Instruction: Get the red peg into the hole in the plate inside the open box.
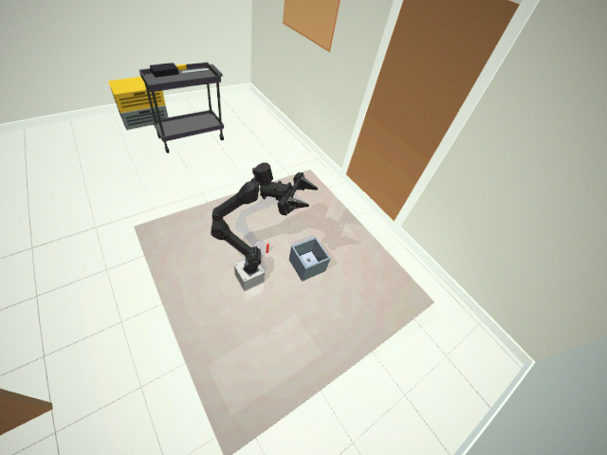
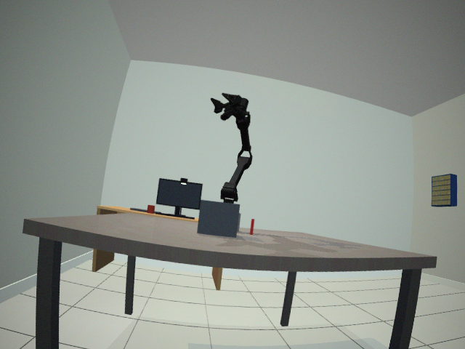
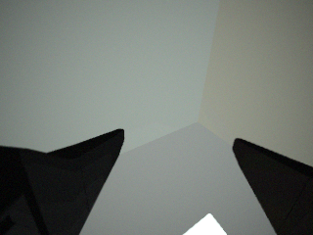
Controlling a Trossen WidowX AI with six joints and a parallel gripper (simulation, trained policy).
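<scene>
The red peg lies 40 mm ahead of my gripper tip, 260 mm to the left of it and 650 mm below it.
</scene>
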